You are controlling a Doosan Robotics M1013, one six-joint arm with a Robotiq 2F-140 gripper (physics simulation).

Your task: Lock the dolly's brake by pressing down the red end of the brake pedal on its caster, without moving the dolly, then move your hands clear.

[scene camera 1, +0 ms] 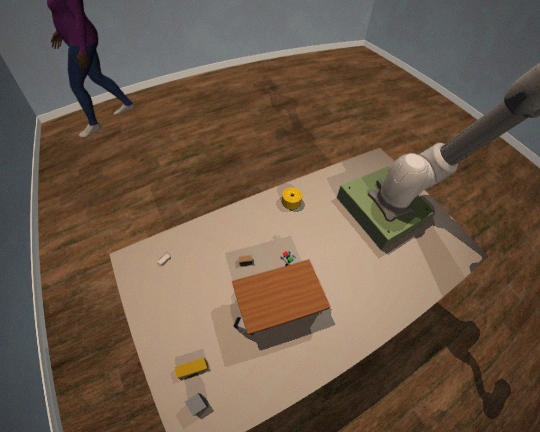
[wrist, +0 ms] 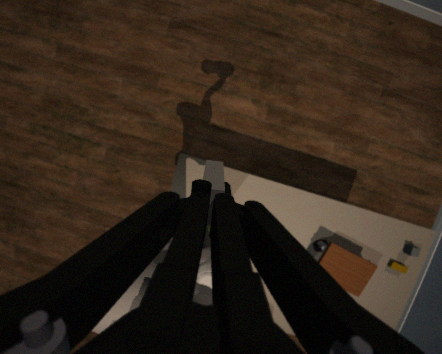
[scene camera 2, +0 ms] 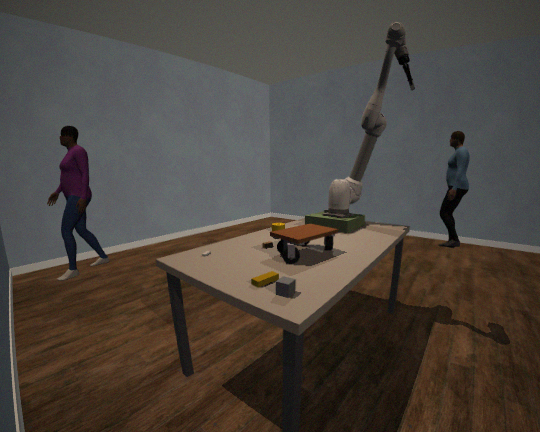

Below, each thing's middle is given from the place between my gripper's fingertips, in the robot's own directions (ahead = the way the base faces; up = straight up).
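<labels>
The dolly [scene camera 1: 269,299] is well below my hand, and it's also well ahead of my hand and well to the right of it.
</labels>
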